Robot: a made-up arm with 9 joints. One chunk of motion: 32 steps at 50 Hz.
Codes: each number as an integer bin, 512 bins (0 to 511) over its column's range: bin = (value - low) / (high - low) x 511, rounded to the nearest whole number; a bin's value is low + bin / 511 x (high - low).
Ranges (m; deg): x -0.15..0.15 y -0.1..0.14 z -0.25..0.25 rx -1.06..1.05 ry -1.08..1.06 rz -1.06..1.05
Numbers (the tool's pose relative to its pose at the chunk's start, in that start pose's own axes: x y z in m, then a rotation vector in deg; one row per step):
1: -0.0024 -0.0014 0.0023 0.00 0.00 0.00
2: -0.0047 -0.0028 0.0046 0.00 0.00 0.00
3: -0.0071 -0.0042 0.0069 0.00 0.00 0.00
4: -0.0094 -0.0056 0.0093 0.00 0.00 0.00
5: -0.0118 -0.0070 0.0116 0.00 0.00 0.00
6: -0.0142 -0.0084 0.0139 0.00 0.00 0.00
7: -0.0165 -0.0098 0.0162 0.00 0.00 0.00
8: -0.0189 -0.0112 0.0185 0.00 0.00 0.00
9: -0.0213 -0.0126 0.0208 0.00 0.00 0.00
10: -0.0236 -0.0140 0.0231 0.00 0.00 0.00
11: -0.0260 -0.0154 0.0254 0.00 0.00 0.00
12: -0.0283 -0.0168 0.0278 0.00 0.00 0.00
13: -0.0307 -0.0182 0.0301 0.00 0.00 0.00
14: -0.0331 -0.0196 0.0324 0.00 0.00 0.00
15: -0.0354 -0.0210 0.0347 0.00 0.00 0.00
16: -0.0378 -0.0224 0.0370 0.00 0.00 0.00
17: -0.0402 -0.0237 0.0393 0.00 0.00 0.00
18: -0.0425 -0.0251 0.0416 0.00 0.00 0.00
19: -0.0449 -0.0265 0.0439 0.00 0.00 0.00
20: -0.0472 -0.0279 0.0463 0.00 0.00 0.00
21: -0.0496 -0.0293 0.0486 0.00 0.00 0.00
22: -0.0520 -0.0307 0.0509 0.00 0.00 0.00
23: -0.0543 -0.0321 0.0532 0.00 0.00 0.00
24: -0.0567 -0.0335 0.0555 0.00 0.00 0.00
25: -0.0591 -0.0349 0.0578 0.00 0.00 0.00
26: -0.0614 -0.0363 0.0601 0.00 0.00 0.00
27: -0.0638 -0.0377 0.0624 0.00 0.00 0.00
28: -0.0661 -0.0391 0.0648 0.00 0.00 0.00
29: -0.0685 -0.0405 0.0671 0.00 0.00 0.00
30: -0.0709 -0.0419 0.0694 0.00 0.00 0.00
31: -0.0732 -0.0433 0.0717 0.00 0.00 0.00
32: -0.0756 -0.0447 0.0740 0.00 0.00 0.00
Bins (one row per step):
1: 251 210 258 257 258 257
2: 247 207 260 257 258 257
3: 243 204 263 257 258 257
4: 239 201 265 257 258 257
5: 235 198 267 257 258 257
6: 231 195 270 257 258 257
7: 227 192 272 257 258 257
8: 223 189 274 257 258 257
9: 219 186 277 257 258 257
10: 215 183 279 257 258 257
11: 211 180 281 257 258 257
12: 207 177 284 257 258 257
13: 203 174 286 257 258 257
14: 199 171 289 257 258 257
15: 195 168 291 257 258 257
16: 191 165 293 257 258 257
17: 187 162 296 257 258 257
18: 183 159 298 257 258 257
19: 179 156 300 257 258 257
20: 175 154 303 257 258 257
21: 171 151 305 257 258 257
22: 167 148 308 257 258 257
23: 163 145 310 257 258 257
24: 159 142 312 257 258 257
25: 155 139 315 257 258 257
26: 151 136 317 257 258 257
27: 147 133 319 257 258 257
28: 143 130 322 257 258 257
29: 139 127 324 257 258 257
30: 135 124 326 257 258 257
31: 131 121 329 257 258 257
32: 127 118 331 257 258 257

